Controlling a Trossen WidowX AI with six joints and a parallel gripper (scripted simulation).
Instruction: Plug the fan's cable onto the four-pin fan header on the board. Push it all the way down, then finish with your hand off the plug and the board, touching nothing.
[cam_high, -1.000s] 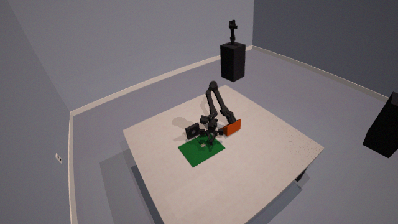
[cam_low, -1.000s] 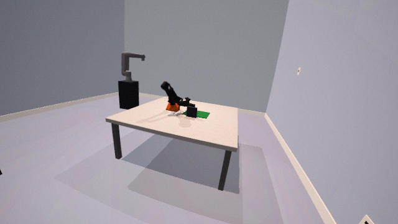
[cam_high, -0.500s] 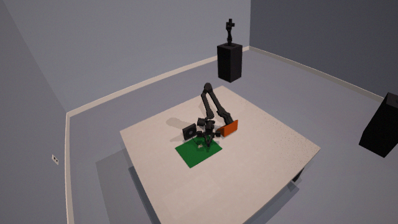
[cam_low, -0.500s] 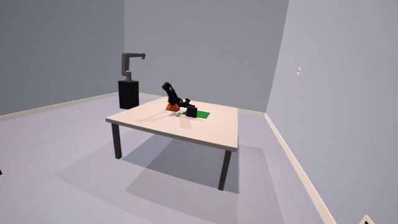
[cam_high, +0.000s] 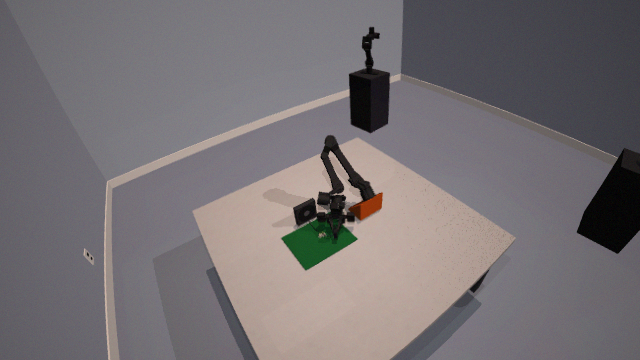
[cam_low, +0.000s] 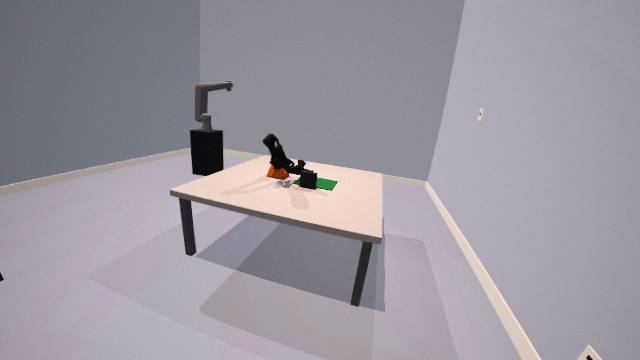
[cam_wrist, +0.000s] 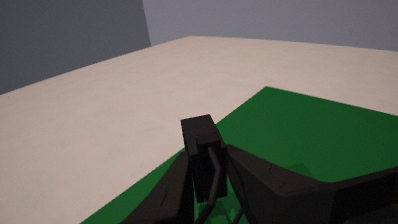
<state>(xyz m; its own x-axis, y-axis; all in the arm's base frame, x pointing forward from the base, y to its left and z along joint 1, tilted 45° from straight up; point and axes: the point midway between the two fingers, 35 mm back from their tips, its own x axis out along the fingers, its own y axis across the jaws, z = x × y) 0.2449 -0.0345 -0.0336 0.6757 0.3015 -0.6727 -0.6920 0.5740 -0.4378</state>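
Right now my gripper tip is 7 cm above the green board, 6 cm to the left of it and 6 cm short of it. Round my gripper tip: black fan: 20 cm to the right, 2 cm ahead; black plug: 1 cm below.
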